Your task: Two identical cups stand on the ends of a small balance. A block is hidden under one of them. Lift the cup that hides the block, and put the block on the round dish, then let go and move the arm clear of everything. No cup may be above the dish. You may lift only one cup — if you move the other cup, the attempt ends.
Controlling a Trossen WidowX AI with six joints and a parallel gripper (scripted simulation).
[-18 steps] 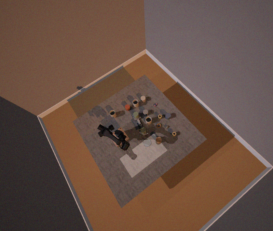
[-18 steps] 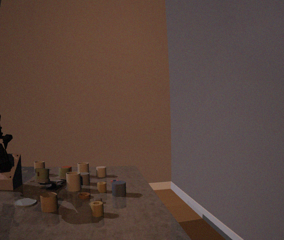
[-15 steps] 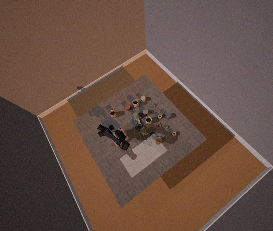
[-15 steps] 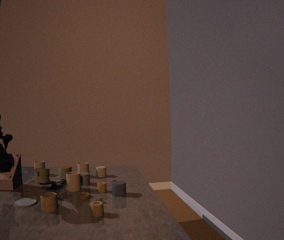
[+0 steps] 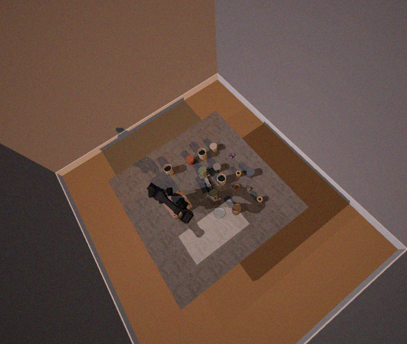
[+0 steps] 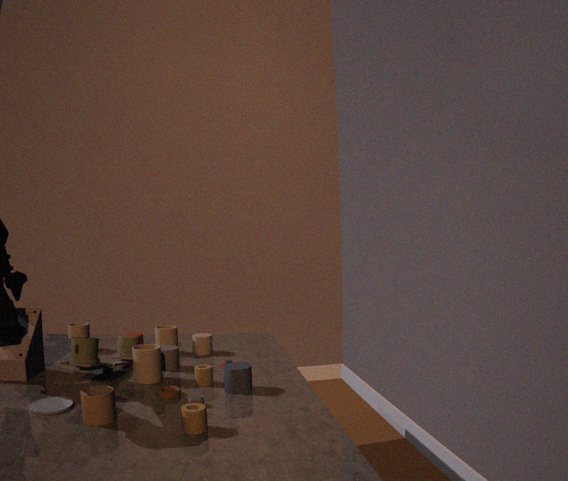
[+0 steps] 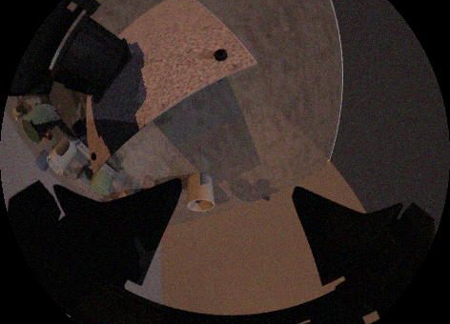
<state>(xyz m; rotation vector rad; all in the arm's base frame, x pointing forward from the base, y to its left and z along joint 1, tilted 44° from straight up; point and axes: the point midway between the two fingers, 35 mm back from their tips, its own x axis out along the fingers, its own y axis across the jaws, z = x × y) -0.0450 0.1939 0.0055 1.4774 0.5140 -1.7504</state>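
My gripper tip is now 40 cm short of the pale green block, 6 cm to the left of it and 18 cm above it. Also, from my gripper tip: beam 35 cm ahead, 19 cm to the right, 18 cm below; then red piece 40 cm ahead, 11 cm to the left, 18 cm below; then green cup 30 cm ahead, 31 cm to the right, 11 cm below.
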